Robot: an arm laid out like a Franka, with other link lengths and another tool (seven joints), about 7 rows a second.
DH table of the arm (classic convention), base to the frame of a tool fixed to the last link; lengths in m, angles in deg. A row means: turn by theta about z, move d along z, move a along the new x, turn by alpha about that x. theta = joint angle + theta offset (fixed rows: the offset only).
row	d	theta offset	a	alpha
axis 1	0.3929	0	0	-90
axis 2	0	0	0	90
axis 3	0.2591	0	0.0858	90
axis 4	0	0	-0.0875	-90
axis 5	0.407	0	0	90
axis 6	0	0	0.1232	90
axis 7	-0.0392	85.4	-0.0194	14.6
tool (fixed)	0.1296	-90	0	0
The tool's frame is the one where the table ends.
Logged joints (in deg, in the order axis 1, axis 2, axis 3, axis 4, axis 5, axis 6, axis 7), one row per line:
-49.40, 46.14, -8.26, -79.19, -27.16, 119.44, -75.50
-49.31, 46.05, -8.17, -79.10, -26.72, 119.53, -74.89
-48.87, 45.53, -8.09, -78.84, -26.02, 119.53, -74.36
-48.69, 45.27, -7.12, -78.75, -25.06, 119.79, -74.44
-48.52, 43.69, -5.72, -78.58, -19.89, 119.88, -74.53
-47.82, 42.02, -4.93, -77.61, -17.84, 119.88, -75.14
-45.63, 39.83, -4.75, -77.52, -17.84, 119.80, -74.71
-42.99, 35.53, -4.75, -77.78, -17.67, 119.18, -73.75
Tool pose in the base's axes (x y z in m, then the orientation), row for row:
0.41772, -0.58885, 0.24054, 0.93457, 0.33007, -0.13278, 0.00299
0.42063, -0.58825, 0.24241, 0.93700, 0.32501, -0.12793, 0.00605
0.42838, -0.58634, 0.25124, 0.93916, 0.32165, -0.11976, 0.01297
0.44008, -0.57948, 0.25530, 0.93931, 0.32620, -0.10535, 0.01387
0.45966, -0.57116, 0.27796, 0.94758, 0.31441, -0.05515, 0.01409
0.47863, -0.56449, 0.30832, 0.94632, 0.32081, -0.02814, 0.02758
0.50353, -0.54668, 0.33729, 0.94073, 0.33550, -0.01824, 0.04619
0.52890, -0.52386, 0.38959, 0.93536, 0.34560, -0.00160, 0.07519
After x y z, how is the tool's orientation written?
As a quaternion, x y z w.
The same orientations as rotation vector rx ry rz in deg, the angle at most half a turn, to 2 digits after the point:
167.90, 59.30, -23.85
168.01, 58.28, -22.94
167.67, 57.42, -21.38
167.60, 58.20, -18.80
169.05, 56.09, -9.84
167.41, 56.75, -4.98
164.53, 58.68, -3.19
160.75, 59.40, -0.27

